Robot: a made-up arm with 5 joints.
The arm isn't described. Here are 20 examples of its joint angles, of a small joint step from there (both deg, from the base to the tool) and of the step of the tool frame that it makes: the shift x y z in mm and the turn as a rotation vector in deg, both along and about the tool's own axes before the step.
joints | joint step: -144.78 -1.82 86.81 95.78 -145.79 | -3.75 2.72 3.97 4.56 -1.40
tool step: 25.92 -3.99 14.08 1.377 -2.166 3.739
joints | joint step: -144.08 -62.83 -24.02 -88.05 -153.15 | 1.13 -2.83 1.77 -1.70 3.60
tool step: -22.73 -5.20 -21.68 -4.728 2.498 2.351
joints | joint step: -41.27 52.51 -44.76 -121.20 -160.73 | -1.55 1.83 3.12 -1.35 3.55
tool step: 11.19 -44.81 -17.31 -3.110 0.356 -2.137
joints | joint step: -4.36 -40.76 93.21 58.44 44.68 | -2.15 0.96 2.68 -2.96 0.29
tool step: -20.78 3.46 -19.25 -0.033 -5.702 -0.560
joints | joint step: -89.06 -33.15 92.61 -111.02 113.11 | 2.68 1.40 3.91 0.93 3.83
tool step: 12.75 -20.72 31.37 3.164 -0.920 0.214
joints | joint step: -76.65 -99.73 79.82 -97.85 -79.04 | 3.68 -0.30 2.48 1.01 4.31
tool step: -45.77 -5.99 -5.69 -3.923 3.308 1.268
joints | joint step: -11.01 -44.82 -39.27 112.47 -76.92 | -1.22 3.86 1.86 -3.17 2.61
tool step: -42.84 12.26 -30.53 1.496 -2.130 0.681
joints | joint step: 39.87 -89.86 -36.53 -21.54 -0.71 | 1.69 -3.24 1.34 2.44 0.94
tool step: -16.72 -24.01 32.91 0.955 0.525 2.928
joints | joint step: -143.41 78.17 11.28 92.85 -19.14 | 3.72 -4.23 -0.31 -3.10 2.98
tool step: 46.89 -56.39 11.09 4.304 -0.619 6.423
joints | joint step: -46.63 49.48 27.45 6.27 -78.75 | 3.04 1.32 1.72 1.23 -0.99
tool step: 24.34 23.31 5.39 -0.253 -0.728 -3.760
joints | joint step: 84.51 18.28 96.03 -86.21 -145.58 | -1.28 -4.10 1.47 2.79 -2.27
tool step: 2.18 -21.91 -16.71 -2.088 -1.868 -2.142
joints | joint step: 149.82 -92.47 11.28 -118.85 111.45 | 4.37 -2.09 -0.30 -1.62 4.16
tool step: 20.70 -11.60 -6.51 -2.727 -4.824 -2.210
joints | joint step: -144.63 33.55 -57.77 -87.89 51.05 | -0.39 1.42 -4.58 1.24 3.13
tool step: -13.85 -3.70 -28.62 -6.052 0.132 3.592
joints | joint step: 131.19 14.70 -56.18 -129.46 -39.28 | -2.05 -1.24 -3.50 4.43 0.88
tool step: 12.16 5.83 9.41 -5.037 -1.768 -4.076
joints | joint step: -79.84 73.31 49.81 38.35 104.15 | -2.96 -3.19 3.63 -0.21 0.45
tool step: -2.36 54.96 46.62 -7.452 -1.913 1.462
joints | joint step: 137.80 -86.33 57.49 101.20 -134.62 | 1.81 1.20 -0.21 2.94 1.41
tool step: -11.93 -3.40 -12.60 1.444 -4.525 0.004
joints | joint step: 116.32 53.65 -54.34 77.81 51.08 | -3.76 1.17 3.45 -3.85 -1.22
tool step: -20.05 84.64 -45.65 -5.848 -4.346 -2.553
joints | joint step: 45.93 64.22 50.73 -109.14 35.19 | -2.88 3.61 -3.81 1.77 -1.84
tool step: -9.42 13.09 -18.62 -0.928 5.333 -1.898
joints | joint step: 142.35 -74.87 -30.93 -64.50 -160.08 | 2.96 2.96 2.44 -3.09 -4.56
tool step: 38.13 -15.77 12.11 -4.055 0.983 -4.207
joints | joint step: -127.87 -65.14 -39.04 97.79 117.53 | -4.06 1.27 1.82 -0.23 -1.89
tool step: 8.34 -23.26 1.34 2.881 0.702 1.153
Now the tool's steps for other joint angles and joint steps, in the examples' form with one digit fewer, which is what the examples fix.
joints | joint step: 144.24 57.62 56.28 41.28 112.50 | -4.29 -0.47 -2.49 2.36 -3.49
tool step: 15.2 -8.5 38.1 1.48 1.92 -0.82
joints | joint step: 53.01 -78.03 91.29 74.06 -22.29 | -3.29 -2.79 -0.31 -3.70 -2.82
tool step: -4.0 -7.7 11.6 8.38 1.95 -1.49
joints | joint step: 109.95 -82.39 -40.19 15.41 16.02 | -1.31 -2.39 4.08 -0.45 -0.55
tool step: -28.0 -28.0 -0.1 1.83 -1.47 2.93
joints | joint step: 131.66 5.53 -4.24 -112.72 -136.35 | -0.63 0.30 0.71 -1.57 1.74
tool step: 1.7 -6.0 -6.8 -1.13 0.89 1.09
